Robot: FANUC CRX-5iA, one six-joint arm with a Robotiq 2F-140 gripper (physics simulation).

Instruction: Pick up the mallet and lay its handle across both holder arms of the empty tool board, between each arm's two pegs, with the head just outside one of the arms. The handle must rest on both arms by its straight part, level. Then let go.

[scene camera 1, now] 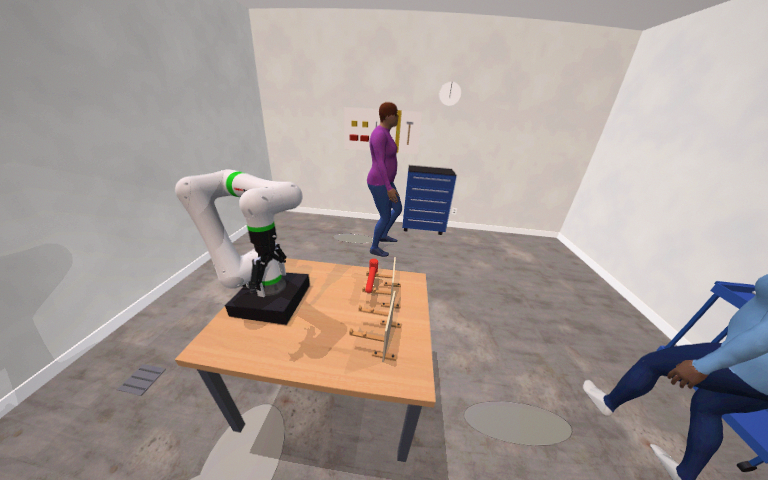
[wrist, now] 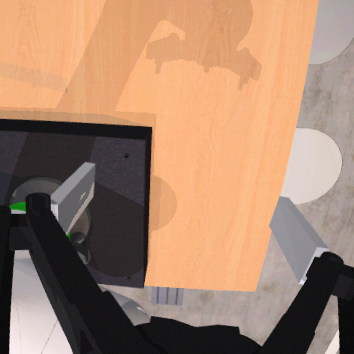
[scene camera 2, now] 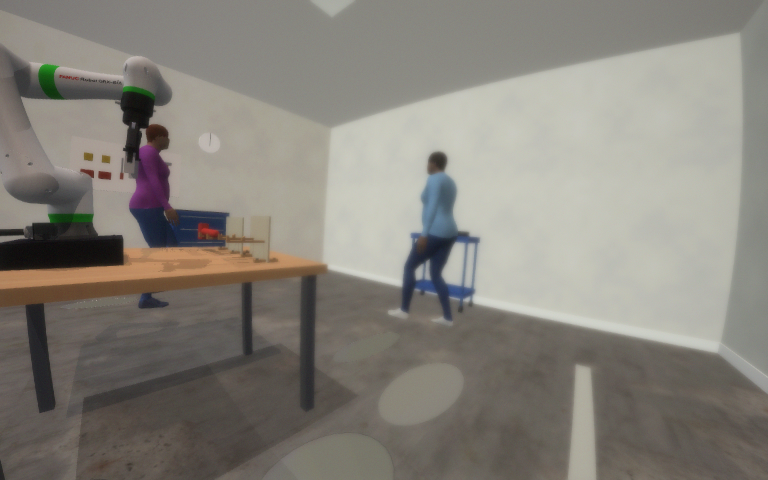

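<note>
The red mallet (scene camera 1: 371,276) (scene camera 2: 209,231) lies across the arms of the farther tool board (scene camera 1: 394,271) (scene camera 2: 235,232). Its broader end points away in scene camera 1. The empty tool board (scene camera 1: 389,328) (scene camera 2: 260,237) stands nearer that camera. Its two holder arms (scene camera 1: 368,335) (scene camera 1: 374,311) reach toward the robot's side, with small pegs on them. My gripper (scene camera 1: 270,278) (scene camera 2: 130,166) (wrist: 185,195) is open and empty. It hangs above the area by the robot base, well to the side of the mallet and both boards. The mallet and boards do not show in the wrist view.
The black robot base block (scene camera 1: 269,308) (scene camera 2: 62,251) (wrist: 125,200) stands on the wooden table (scene camera 1: 254,362) (scene camera 2: 169,277) (wrist: 215,175). A person in purple (scene camera 1: 382,155) (scene camera 2: 150,178) stands behind the table. A person in light blue (scene camera 1: 747,333) (scene camera 2: 438,198) is by a blue cart (scene camera 2: 474,260).
</note>
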